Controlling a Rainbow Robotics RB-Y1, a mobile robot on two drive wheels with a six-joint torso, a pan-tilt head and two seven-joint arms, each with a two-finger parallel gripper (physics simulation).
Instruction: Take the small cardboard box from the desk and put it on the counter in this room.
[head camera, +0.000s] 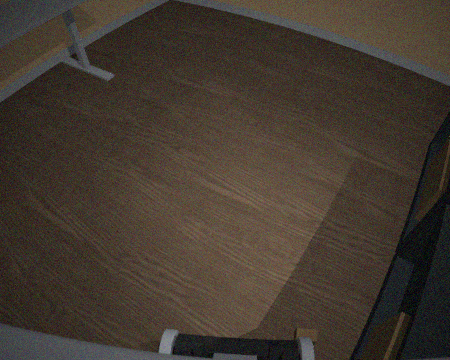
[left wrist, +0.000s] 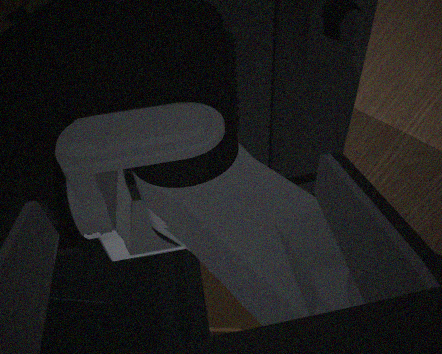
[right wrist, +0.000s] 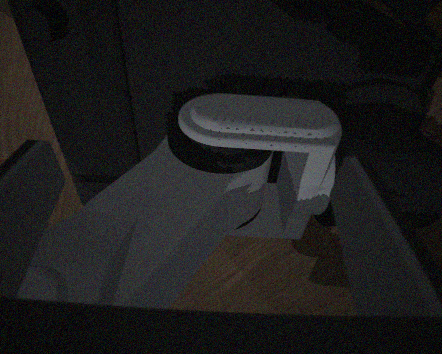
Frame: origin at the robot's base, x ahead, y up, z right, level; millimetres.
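Seen in the pictures: left gripper, fingertip midpoint: (left wrist: 185, 195); right gripper, fingertip midpoint: (right wrist: 197, 168).
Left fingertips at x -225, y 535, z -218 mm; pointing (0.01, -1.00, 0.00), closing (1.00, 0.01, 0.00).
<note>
A point is followed by its place in that frame.
The small cardboard box cannot be made out on a desk in these views. A grey table top (head camera: 25, 17) @[x 1704, y 721, z -1490 mm] with a pale leg shows at the upper left of the head view; I cannot tell whether it is the desk or the counter. My left gripper (left wrist: 185, 195) @[x -224, y 535, z -218 mm] is open, its fingers wide apart at the two sides of the left wrist view, with nothing between them. My right gripper (right wrist: 197, 168) @[x -220, y 535, z 222 mm] is open too, its fingers wide apart and no object held. Behind both pairs of fingers are grey and black parts of my own body.
A dark shelf unit (head camera: 434, 280) @[x 189, y 534, z 615 mm] with brown contents stands close along the right edge of the head view. A small tan block (head camera: 306, 334) @[x 118, y 61, z 288 mm] lies on the wooden floor (head camera: 200, 165) @[x 1057, y 1, z -270 mm] near my base, bottom right. Tan walls with a grey skirting (head camera: 310, 31) @[x 2783, y 34, z 580 mm] bound the room at the back.
</note>
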